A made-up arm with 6 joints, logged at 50 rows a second.
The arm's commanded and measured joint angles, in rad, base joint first. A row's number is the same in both.
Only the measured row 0 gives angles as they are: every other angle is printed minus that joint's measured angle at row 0.
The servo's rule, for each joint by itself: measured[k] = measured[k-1] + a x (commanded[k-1-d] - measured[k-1]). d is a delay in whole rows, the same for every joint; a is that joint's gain. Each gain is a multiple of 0.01, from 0.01 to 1. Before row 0 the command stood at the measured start. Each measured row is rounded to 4 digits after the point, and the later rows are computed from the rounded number. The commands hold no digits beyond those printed.
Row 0, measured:
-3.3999 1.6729 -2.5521 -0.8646 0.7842 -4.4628
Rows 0 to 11, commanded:
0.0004 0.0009 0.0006 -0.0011 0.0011 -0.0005
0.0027 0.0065 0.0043 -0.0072 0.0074 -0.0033
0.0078 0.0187 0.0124 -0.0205 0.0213 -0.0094
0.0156 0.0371 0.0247 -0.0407 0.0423 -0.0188
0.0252 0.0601 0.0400 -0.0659 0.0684 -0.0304
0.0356 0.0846 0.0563 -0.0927 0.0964 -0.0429
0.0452 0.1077 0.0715 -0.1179 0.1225 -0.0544
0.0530 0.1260 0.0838 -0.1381 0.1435 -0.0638
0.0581 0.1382 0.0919 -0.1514 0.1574 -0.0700
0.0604 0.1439 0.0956 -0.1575 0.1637 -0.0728
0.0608 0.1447 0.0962 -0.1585 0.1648 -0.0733
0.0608 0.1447 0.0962 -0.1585 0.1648 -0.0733
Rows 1 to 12, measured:
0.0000 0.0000 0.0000 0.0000 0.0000 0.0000
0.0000 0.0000 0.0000 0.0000 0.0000 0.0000
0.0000 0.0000 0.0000 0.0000 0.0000 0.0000
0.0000 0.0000 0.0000 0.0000 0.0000 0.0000
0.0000 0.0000 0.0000 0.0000 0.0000 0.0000
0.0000 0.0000 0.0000 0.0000 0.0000 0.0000
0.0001 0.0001 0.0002 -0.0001 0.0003 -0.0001
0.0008 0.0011 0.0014 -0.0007 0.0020 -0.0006
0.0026 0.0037 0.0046 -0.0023 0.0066 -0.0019
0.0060 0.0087 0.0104 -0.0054 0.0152 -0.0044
0.0110 0.0164 0.0190 -0.0102 0.0280 -0.0083
0.0174 0.0266 0.0298 -0.0168 0.0444 -0.0135
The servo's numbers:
d 6
a 0.26 0.15 0.29 0.08 0.24 0.15

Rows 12 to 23, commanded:
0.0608 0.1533 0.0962 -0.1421 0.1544 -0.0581
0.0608 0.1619 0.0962 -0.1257 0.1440 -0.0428
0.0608 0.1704 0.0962 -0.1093 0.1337 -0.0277
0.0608 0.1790 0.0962 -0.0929 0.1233 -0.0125
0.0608 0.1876 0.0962 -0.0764 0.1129 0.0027
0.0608 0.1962 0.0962 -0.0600 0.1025 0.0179
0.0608 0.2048 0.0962 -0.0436 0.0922 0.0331
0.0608 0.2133 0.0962 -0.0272 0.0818 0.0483
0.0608 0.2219 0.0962 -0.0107 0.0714 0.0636
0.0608 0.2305 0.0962 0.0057 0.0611 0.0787
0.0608 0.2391 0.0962 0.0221 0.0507 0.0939
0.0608 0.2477 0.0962 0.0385 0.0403 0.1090
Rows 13 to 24, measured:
0.0246 0.0388 0.0419 -0.0249 0.0631 -0.0196
0.0320 0.0519 0.0541 -0.0340 0.0824 -0.0262
0.0388 0.0648 0.0651 -0.0434 0.1004 -0.0328
0.0444 0.0767 0.0739 -0.0525 0.1156 -0.0388
0.0487 0.0869 0.0804 -0.0610 0.1274 -0.0440
0.0518 0.0956 0.0850 -0.0688 0.1364 -0.0484
0.0541 0.1043 0.0882 -0.0747 0.1407 -0.0499
0.0558 0.1129 0.0905 -0.0788 0.1415 -0.0488
0.0571 0.1215 0.0922 -0.0812 0.1396 -0.0456
0.0581 0.1301 0.0934 -0.0821 0.1357 -0.0406
0.0588 0.1387 0.0942 -0.0816 0.1302 -0.0341
0.0593 0.1473 0.0948 -0.0799 0.1236 -0.0263

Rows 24 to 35, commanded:
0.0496 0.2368 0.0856 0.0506 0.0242 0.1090
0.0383 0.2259 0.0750 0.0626 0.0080 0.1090
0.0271 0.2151 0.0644 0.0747 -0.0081 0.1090
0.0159 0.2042 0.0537 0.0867 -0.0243 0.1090
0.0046 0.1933 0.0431 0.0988 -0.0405 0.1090
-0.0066 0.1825 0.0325 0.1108 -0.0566 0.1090
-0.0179 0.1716 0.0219 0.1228 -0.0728 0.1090
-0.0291 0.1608 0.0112 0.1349 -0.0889 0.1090
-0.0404 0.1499 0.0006 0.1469 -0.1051 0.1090
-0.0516 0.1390 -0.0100 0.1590 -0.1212 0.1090
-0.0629 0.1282 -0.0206 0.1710 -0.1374 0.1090
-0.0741 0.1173 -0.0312 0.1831 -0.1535 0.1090
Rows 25 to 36, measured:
0.0597 0.1559 0.0952 -0.0770 0.1161 -0.0174
0.0600 0.1645 0.0955 -0.0730 0.1079 -0.0075
0.0602 0.1731 0.0957 -0.0680 0.0991 0.0032
0.0604 0.1817 0.0958 -0.0621 0.0900 0.0145
0.0605 0.1903 0.0959 -0.0554 0.0806 0.0264
0.0606 0.1989 0.0960 -0.0479 0.0709 0.0388
0.0577 0.2046 0.0930 -0.0400 0.0597 0.0493
0.0527 0.2078 0.0878 -0.0318 0.0473 0.0583
0.0460 0.2089 0.0810 -0.0233 0.0340 0.0659
0.0382 0.2082 0.0731 -0.0145 0.0200 0.0724
0.0295 0.2060 0.0644 -0.0054 0.0055 0.0779
0.0201 0.2025 0.0551 0.0039 -0.0094 0.0826

